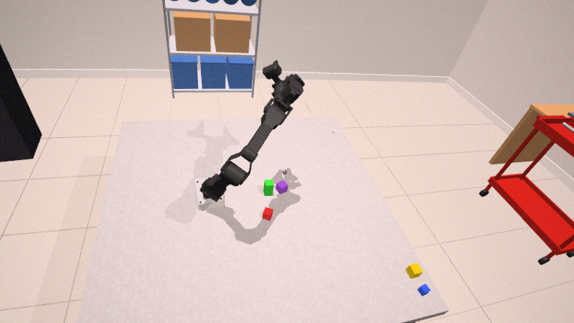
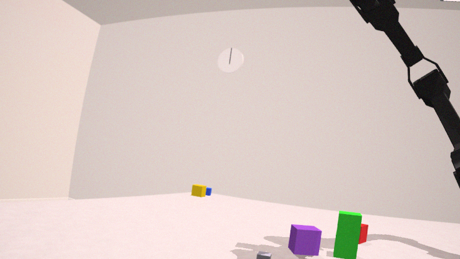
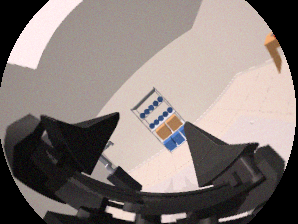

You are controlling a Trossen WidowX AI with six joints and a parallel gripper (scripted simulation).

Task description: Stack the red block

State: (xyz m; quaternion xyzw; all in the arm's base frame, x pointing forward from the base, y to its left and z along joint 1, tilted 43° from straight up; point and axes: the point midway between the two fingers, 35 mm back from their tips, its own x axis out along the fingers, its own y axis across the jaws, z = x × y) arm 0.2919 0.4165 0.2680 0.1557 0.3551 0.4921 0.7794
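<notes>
Right now the red block is 54 cm below my gripper tip, 29 cm to the right of it and 8 cm behind it. Also, from my gripper tip: purple cube 54 cm below, 15 cm to the right, 3 cm ahead; then green block 51 cm below, 15 cm to the right, 4 cm behind; then small grey block 55 cm below, 8 cm ahead, 4 cm to the right.
</notes>
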